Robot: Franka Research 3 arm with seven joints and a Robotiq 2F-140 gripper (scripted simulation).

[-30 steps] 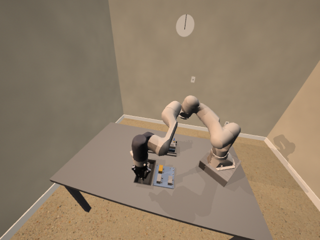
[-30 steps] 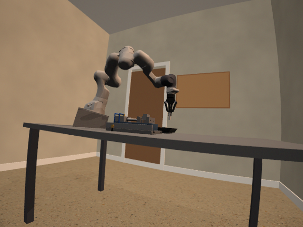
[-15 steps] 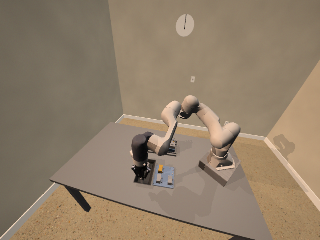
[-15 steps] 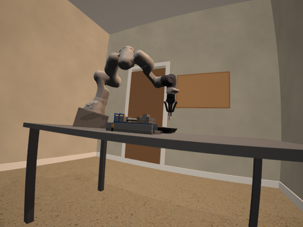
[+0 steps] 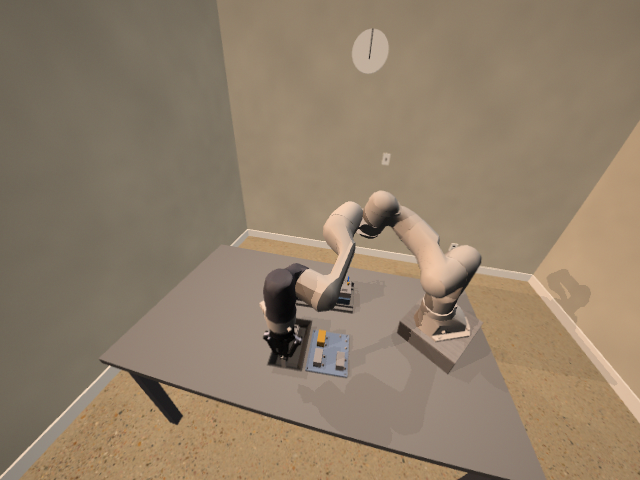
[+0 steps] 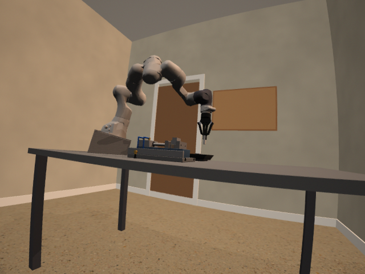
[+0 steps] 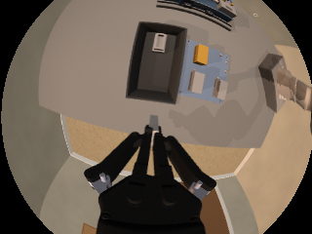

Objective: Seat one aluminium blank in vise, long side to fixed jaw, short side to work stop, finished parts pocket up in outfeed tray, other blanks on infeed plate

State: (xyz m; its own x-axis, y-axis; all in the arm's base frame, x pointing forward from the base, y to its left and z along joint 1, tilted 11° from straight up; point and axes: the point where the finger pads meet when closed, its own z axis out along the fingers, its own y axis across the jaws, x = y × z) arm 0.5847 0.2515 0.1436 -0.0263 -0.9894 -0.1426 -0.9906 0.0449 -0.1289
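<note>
My hand is 110 mm past the vise, 460 mm to the left of it and 110 mm above it. From my hand the other things lie so: brass blank (120 mm behind, 190 mm to the right, 130 mm below).
</note>
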